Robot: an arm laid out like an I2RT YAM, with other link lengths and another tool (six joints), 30 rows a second.
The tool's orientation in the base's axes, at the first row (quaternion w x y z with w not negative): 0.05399 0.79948 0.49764 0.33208
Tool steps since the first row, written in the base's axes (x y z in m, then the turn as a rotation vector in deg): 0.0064 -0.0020 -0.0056 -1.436 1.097 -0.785; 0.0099 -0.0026 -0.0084 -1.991 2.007 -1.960; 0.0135 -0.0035 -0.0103 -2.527 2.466 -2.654; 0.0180 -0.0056 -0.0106 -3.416 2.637 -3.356; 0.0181 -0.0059 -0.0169 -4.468 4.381 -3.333; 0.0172 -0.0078 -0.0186 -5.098 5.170 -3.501; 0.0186 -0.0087 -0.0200 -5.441 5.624 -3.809; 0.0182 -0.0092 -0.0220 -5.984 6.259 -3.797
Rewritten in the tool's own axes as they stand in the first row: -0.0025 0.0035 0.0076 0.130 -1.966 0.036; -0.0034 0.0053 0.0117 0.168 -3.331 0.842; -0.0040 0.0077 0.0150 0.066 -4.257 1.178; -0.0046 0.0121 0.0174 -0.379 -5.310 1.243; -0.0078 0.0097 0.0222 0.783 -6.970 1.036; -0.0105 0.0092 0.0225 1.180 -7.912 0.990; -0.0115 0.0101 0.0242 1.313 -8.528 1.139; -0.0130 0.0092 0.0254 1.692 -9.252 0.967
